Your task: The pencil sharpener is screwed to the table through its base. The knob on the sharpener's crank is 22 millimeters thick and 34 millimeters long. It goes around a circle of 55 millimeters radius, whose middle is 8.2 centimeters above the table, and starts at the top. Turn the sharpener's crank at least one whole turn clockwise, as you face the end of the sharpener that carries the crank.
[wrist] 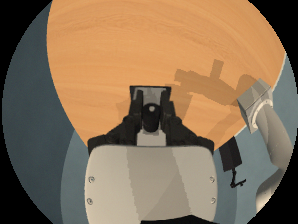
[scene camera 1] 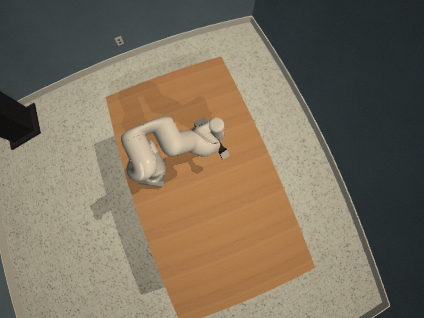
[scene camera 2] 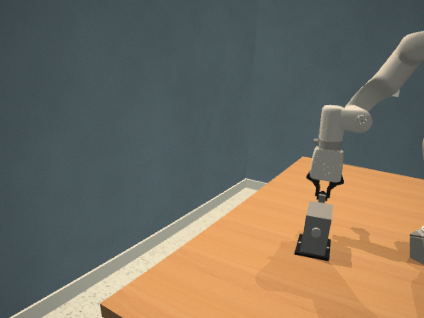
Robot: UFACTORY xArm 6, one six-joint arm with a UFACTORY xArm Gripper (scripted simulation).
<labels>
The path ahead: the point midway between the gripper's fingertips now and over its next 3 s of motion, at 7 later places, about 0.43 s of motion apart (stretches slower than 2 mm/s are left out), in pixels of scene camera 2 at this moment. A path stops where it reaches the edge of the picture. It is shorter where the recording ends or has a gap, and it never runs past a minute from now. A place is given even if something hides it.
The gripper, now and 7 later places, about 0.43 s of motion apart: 321, 199; 319, 198; 313, 199; 307, 203; 304, 208; 303, 209; 303, 212; 305, 219
</labels>
